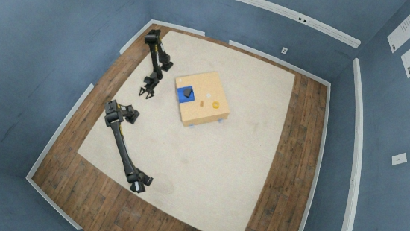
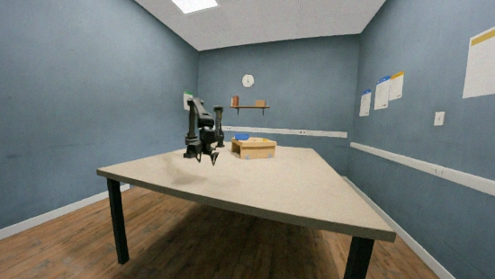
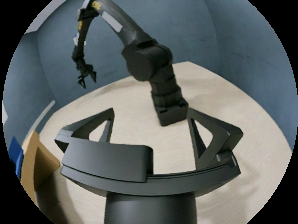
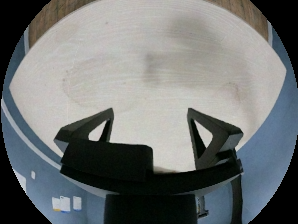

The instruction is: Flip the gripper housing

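Observation:
My left gripper is now 350 mm short of the blue tray, 130 mm to the right of it and 50 mm below it. The rest, counted from my left hand: brown block: 490 mm ahead, 120 mm to the left, 40 mm above.
The blue tray is 680 mm to the left of my right hand and 90 mm above it. From my right hand the other things lie so: brown block 140 mm ahead, 670 mm to the left, 70 mm above.

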